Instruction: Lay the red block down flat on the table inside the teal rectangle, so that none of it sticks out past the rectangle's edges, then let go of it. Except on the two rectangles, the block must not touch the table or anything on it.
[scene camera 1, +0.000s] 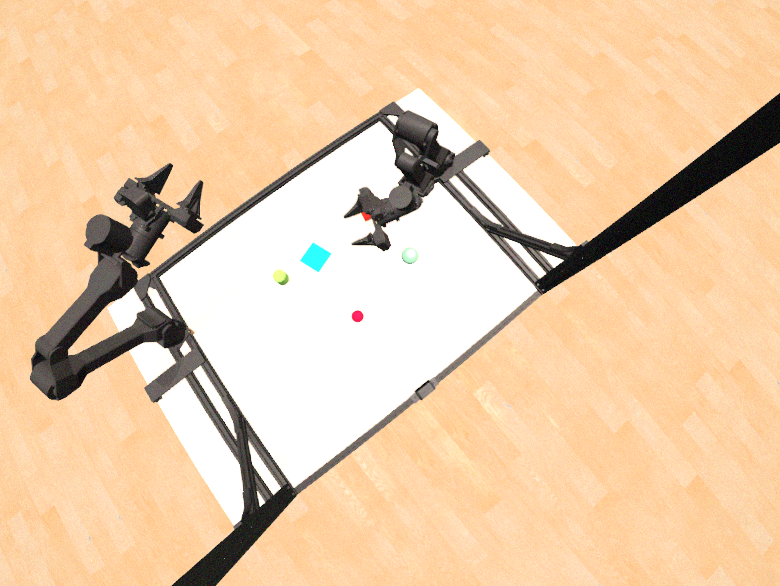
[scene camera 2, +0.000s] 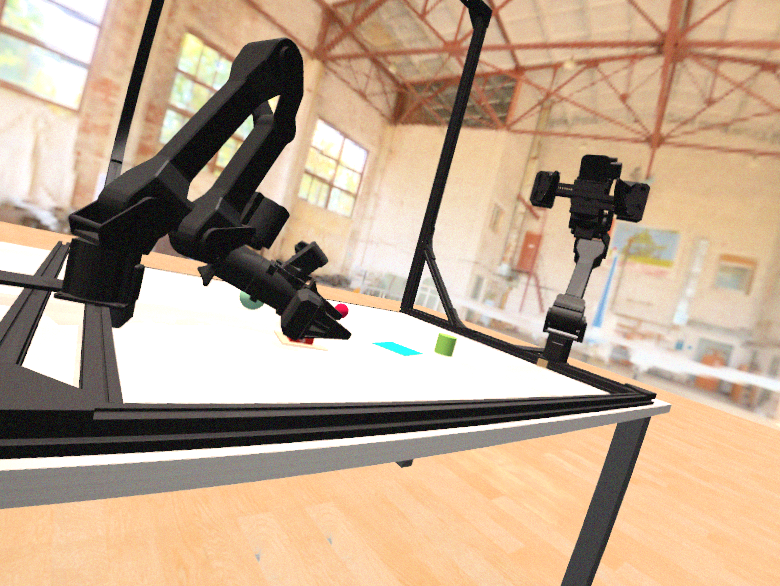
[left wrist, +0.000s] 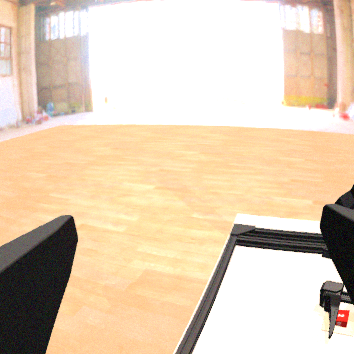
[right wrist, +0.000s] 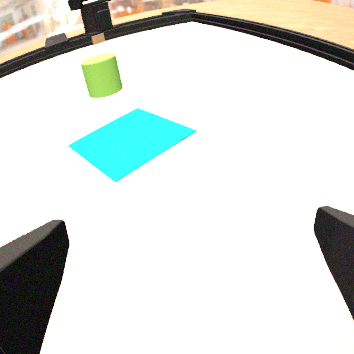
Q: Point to a teal rectangle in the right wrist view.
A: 117, 148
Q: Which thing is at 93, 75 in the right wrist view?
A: A yellow-green cylinder.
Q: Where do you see my left gripper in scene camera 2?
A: At 585, 177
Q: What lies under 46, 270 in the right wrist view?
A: My right gripper.
